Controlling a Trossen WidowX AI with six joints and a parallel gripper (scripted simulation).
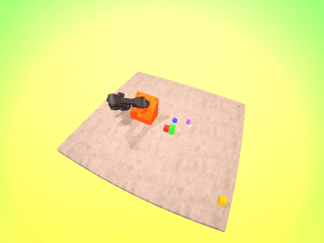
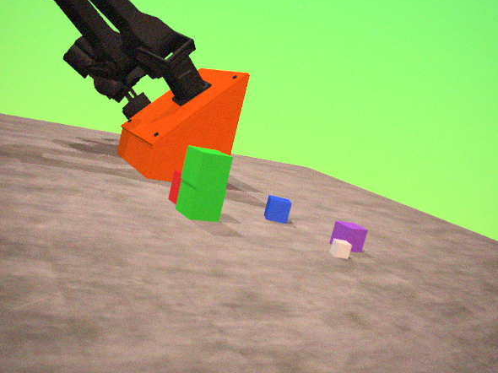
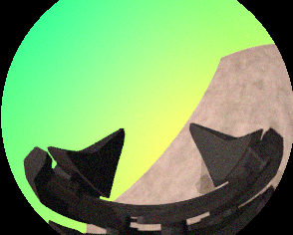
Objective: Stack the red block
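Right now the red block is 550 mm ahead of my gripper tip, 110 mm below it and 20 mm to the left of it. The rest, counted from my gripper tip: purple cube (660 mm ahead, 200 mm to the left, 120 mm below); then small white cube (700 mm ahead, 160 mm to the left, 120 mm below); then blue cube (560 mm ahead, 150 mm to the left, 120 mm below).
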